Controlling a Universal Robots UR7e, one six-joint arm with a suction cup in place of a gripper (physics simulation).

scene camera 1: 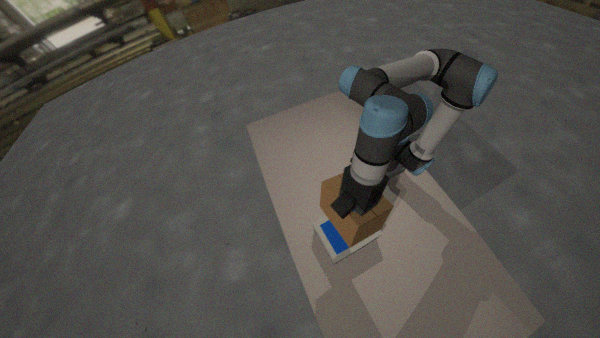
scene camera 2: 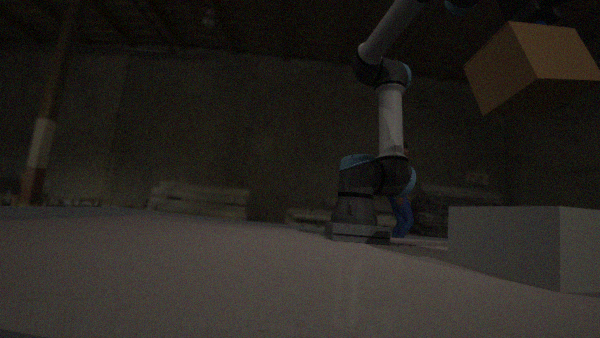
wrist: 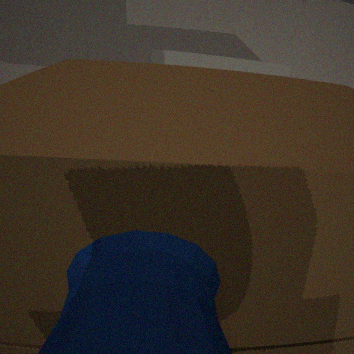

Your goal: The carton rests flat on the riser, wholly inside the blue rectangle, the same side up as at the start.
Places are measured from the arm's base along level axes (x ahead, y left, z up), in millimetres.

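Where they show: hand at its tool point: (wrist: 143, 246); arm's base at its link origin: (scene camera 2: 353, 224).
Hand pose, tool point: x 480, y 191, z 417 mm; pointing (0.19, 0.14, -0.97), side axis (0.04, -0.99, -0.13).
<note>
Each offset is from my tool point to the centre of the thing. Level surfaces: height alone.
The brown carton {23 mm back, 23 mm right, 64 mm down} (scene camera 1: 350, 227) (scene camera 2: 560, 52) (wrist: 200, 115) hangs from the gripper, clear above the grey riser {31 mm back, 15 mm right, 407 mm down} (scene camera 1: 337, 258) (scene camera 2: 505, 240). It is tilted in scene camera 2, with a lower corner pointing down. My gripper (scene camera 1: 361, 194) (scene camera 2: 541, 22) has its blue suction cup (wrist: 145, 285) against the carton's top face, so it is shut on the carton. The blue rectangle {31 mm back, 15 mm right, 347 mm down} (scene camera 1: 334, 237) on the riser's top shows as a strip beside the carton in scene camera 1; the carton hides the rest. The blue rectangle does not show in the wrist view.
The riser stands on a pale mat {467 mm down} (scene camera 1: 280, 150) (scene camera 2: 200, 280). The arm's base (scene camera 2: 355, 212) stands behind and left of the riser in scene camera 2. A person's blue-trousered legs (scene camera 2: 401, 217) show beyond the base. Stacked material lies at the far wall.
</note>
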